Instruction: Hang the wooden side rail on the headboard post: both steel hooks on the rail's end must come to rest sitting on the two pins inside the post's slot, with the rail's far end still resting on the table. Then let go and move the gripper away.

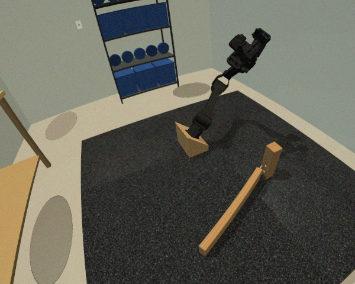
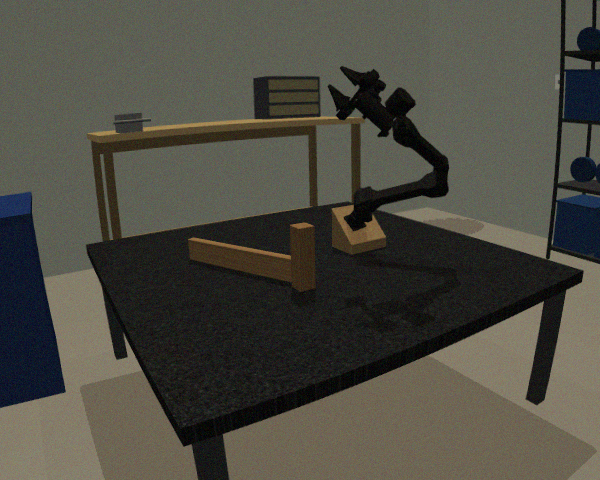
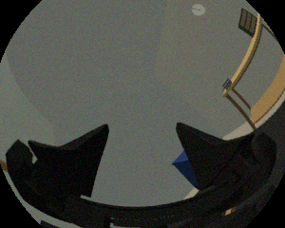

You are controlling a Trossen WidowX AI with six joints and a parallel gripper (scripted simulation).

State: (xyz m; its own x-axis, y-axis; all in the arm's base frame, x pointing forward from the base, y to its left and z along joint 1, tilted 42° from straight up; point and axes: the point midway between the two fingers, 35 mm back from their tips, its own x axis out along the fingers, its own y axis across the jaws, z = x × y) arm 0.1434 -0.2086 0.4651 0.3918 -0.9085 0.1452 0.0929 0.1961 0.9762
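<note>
Right now the headboard post is 16 cm ahead of my gripper tip, 3 cm to the left of it and 50 cm below it.
</note>
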